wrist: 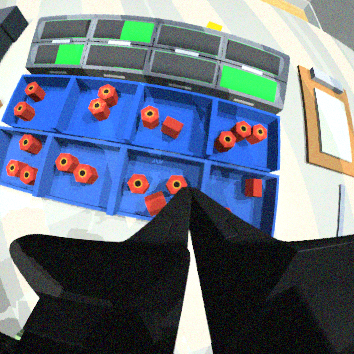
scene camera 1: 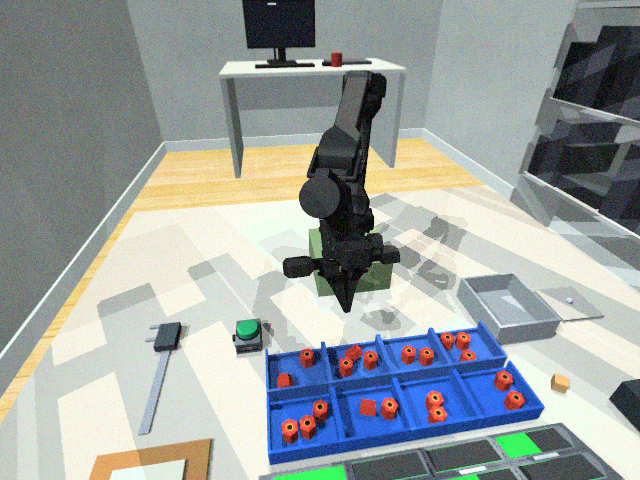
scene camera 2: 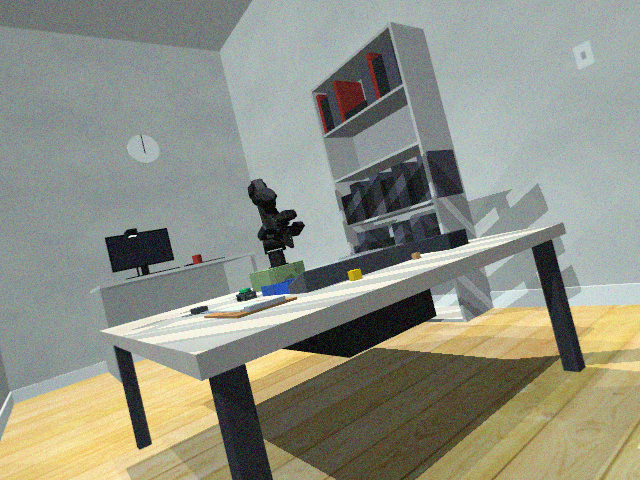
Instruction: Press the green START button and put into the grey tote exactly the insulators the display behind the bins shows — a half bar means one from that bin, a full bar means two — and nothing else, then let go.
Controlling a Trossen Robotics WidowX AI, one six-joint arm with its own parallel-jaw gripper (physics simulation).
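Pixels of known places: gripper, fingertip midpoint: (wrist: pixel 187 194) (scene camera 1: pixel 346 312) (scene camera 2: pixel 292 247); arm's base, link origin: (scene camera 2: pixel 278 266).
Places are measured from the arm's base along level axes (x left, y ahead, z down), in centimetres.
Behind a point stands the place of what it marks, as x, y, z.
My gripper (scene camera 1: pixel 346 308) @[-12.3, 24.1, -5.6] (scene camera 2: pixel 290 244) @[-12.3, 24.1, -5.6] (wrist: pixel 187 194) @[-12.3, 24.1, -5.6] is shut and empty, pointing down above the table between its base and the bins. The green START button (scene camera 1: pixel 248 328) @[-27.7, 12.3, 4.4] (scene camera 2: pixel 245 291) @[-29.0, 13.3, 5.4] stands left of the bins in scene camera 1. The blue bins (scene camera 1: pixel 361 448) (scene camera 2: pixel 275 287) form two rows of four and hold red insulators (scene camera 1: pixel 389 408) @[-9.8, 35.8, 5.4] (wrist: pixel 149 116) @[-9.4, 34.8, 5.4], some upright, some lying. In the wrist view, the display (wrist: pixel 117 56) @[-4.5, 44.5, 4.1] (scene camera 1: pixel 457 455) @[-5.1, 45.7, 3.7] shows half bars upper second and lower first from left, and a full bar lower right. The grey tote (scene camera 1: pixel 527 332) @[23.4, 31.8, 5.5] at right looks empty.
A green block (scene camera 1: pixel 379 279) @[3.8, 7.6, 5.1] (scene camera 2: pixel 279 274) @[-5.6, 5.6, 3.3] bears the arm. A caliper (scene camera 1: pixel 167 336) @[-43.2, 6.7, 6.5] and a clipboard (scene camera 1: pixel 201 448) @[-38.5, 30.2, 7.8] (wrist: pixel 312 145) @[-39.0, 32.3, 7.8] lie at left. A thin grey plate (scene camera 1: pixel 584 305) @[43.8, 29.3, 7.6] lies beside the tote. A wooden cube (scene camera 1: pixel 559 382) (scene camera 2: pixel 416 255), yellow block (scene camera 2: pixel 354 274) @[-22.3, 56.5, 6.7] (wrist: pixel 214 26) @[-21.1, 55.6, 5.6] and dark box (scene camera 1: pixel 628 400) @[26.5, 48.4, 5.1] also show.
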